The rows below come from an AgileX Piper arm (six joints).
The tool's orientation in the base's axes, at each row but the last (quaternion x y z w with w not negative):
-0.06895 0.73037 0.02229 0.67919
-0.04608 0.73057 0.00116 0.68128
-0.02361 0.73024 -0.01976 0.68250
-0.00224 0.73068 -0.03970 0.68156
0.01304 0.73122 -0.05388 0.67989
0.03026 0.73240 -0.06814 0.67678
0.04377 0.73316 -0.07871 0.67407
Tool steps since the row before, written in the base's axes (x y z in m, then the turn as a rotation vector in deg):
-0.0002 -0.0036 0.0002 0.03 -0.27 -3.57
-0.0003 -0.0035 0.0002 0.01 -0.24 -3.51
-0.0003 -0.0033 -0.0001 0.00 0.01 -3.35
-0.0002 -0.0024 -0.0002 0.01 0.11 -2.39
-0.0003 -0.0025 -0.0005 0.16 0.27 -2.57
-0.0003 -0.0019 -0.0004 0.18 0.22 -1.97
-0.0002 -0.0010 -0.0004 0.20 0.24 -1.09
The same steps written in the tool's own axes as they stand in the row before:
0.0001 -0.0035 -0.0007 3.57 -0.05 0.27
0.0001 -0.0035 -0.0005 3.51 -0.03 0.25
0.0003 -0.0033 -0.0003 3.34 0.21 0.23
0.0004 -0.0024 -0.0001 2.37 0.26 0.17
0.0007 -0.0025 0.0000 2.53 0.44 0.31
0.0005 -0.0019 0.0000 1.94 0.36 0.29
0.0005 -0.0010 0.0000 1.06 0.33 0.24

